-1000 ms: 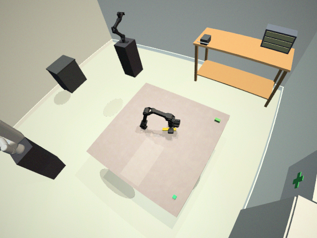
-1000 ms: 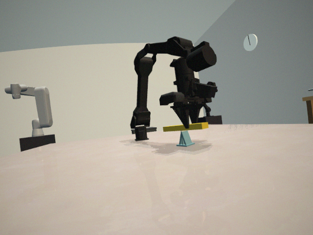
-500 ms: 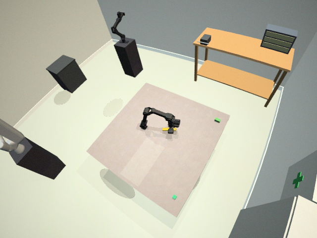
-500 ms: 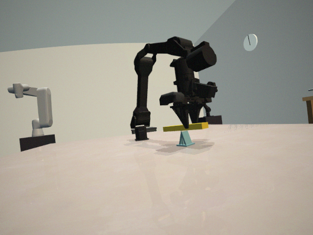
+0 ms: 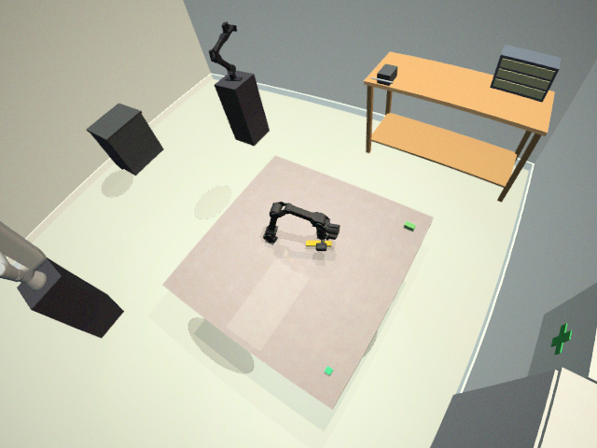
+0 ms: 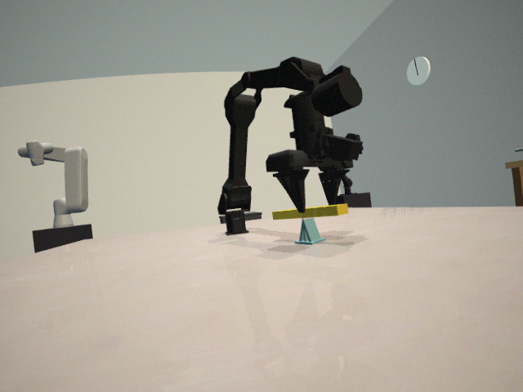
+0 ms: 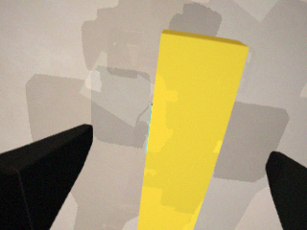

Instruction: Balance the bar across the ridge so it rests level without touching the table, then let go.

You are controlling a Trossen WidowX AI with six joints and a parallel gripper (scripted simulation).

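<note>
Now: the yellow bar 2 cm behind my gripper tip and 1 cm to the right of it.
</note>
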